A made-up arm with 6 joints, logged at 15 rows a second.
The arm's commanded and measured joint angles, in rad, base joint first. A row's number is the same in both.
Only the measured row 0 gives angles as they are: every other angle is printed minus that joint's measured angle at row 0.
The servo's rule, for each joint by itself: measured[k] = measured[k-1] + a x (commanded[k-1-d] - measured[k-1]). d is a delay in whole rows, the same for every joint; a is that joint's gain. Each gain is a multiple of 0.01, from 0.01 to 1. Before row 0 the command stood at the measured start. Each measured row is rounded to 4 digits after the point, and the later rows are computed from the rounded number. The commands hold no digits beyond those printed.
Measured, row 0:
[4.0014 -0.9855 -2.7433 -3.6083 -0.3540 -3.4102]
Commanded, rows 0 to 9:
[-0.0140 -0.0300 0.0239 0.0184 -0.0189 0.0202]
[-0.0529 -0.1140 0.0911 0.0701 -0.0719 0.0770]
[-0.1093 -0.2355 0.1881 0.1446 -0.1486 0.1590]
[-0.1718 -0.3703 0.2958 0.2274 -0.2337 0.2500]
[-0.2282 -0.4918 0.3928 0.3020 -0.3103 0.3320]
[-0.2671 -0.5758 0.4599 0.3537 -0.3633 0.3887]
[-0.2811 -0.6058 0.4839 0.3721 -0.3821 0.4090]
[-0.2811 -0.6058 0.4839 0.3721 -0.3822 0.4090]
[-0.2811 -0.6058 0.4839 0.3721 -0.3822 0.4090]
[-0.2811 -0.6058 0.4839 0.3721 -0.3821 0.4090]
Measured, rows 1 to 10:
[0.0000 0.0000 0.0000 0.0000 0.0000 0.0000]
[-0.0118 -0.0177 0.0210 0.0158 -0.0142 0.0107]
[-0.0463 -0.0745 0.0827 0.0625 -0.0575 0.0458]
[-0.0992 -0.1695 0.1755 0.1331 -0.1258 0.1058]
[-0.1602 -0.2880 0.2814 0.2142 -0.2067 0.1822]
[-0.2173 -0.4082 0.3794 0.2897 -0.2844 0.2616]
[-0.2591 -0.5071 0.4502 0.3447 -0.3436 0.3290]
[-0.2776 -0.5653 0.4799 0.3683 -0.3725 0.3714]
[-0.2805 -0.5892 0.4834 0.3716 -0.3798 0.3913]
[-0.2810 -0.5990 0.4838 0.3720 -0.3816 0.4007]
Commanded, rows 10 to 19:
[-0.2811 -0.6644 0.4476 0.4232 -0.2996 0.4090]
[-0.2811 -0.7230 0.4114 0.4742 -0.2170 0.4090]
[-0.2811 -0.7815 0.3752 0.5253 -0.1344 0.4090]
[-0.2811 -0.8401 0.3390 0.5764 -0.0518 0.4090]
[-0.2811 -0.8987 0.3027 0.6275 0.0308 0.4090]
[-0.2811 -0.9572 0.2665 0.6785 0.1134 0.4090]
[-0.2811 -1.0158 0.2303 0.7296 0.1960 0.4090]
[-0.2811 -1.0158 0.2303 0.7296 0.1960 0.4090]
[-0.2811 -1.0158 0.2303 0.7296 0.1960 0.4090]
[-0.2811 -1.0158 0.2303 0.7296 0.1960 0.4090]
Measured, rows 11 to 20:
[-0.2811 -0.6030 0.4839 0.3721 -0.3820 0.4051]
[-0.2811 -0.6392 0.4520 0.4160 -0.3202 0.4072]
[-0.2811 -0.6886 0.4163 0.4661 -0.2428 0.4082]
[-0.2811 -0.7434 0.3801 0.5170 -0.1615 0.4086]
[-0.2811 -0.8005 0.3439 0.5681 -0.0792 0.4088]
[-0.2811 -0.8584 0.3076 0.6192 0.0033 0.4089]
[-0.2811 -0.9167 0.2714 0.6702 0.0859 0.4090]
[-0.2811 -0.9752 0.2352 0.7213 0.1685 0.4090]
[-0.2811 -0.9992 0.2309 0.7284 0.1891 0.4090]
[-0.2811 -1.0090 0.2304 0.7294 0.1943 0.4090]

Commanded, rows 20 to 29:
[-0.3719 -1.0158 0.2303 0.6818 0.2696 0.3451]
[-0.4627 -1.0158 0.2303 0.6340 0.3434 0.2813]
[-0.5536 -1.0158 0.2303 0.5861 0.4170 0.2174]
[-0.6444 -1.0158 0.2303 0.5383 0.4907 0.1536]
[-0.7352 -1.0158 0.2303 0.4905 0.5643 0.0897]
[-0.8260 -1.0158 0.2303 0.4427 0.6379 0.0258]
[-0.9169 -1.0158 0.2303 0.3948 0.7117 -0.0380]
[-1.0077 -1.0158 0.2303 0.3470 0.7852 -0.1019]
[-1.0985 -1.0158 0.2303 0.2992 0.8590 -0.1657]
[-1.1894 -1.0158 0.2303 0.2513 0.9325 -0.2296]
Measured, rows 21 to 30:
[-0.2811 -1.0130 0.2303 0.7296 0.1956 0.4090]
[-0.3574 -1.0147 0.2303 0.6885 0.2511 0.3751]
[-0.4459 -1.0153 0.2303 0.6416 0.3203 0.3254]
[-0.5364 -1.0156 0.2303 0.5939 0.3928 0.2682]
[-0.6271 -1.0157 0.2303 0.5461 0.4662 0.2075]
[-0.7179 -1.0158 0.2303 0.4983 0.5398 0.1451]
[-0.8087 -1.0158 0.2303 0.4505 0.6134 0.0819]
[-0.8996 -1.0158 0.2303 0.4026 0.6871 0.0184]
[-0.9904 -1.0158 0.2303 0.3548 0.7607 -0.0454]
[-1.0812 -1.0158 0.2303 0.3070 0.8344 -0.1092]

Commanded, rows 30 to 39:
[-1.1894 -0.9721 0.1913 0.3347 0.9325 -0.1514]
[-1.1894 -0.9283 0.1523 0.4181 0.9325 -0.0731]
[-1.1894 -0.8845 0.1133 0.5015 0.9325 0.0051]
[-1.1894 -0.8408 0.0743 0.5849 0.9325 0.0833]
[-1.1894 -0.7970 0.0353 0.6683 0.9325 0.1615]
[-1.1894 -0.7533 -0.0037 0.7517 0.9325 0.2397]
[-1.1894 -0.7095 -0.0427 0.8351 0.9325 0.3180]
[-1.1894 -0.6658 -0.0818 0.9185 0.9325 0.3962]
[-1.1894 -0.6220 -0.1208 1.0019 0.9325 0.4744]
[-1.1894 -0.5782 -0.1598 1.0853 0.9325 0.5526]
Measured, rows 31 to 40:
[-1.1721 -1.0158 0.2303 0.2591 0.9080 -0.1730]
[-1.1866 -0.9900 0.1960 0.3241 0.9264 -0.1616]
[-1.1890 -0.9536 0.1575 0.4049 0.9310 -0.1147]
[-1.1893 -0.9128 0.1186 0.4880 0.9321 -0.0512]
[-1.1894 -0.8703 0.0796 0.5713 0.9324 0.0201]
[-1.1894 -0.8271 0.0406 0.6547 0.9325 0.0950]
[-1.1894 -0.7836 0.0016 0.7381 0.9325 0.1717]
[-1.1894 -0.7399 -0.0374 0.8215 0.9325 0.2492]
[-1.1894 -0.6962 -0.0765 0.9049 0.9325 0.3271]
[-1.1894 -0.6524 -0.1155 0.9883 0.9325 0.4052]

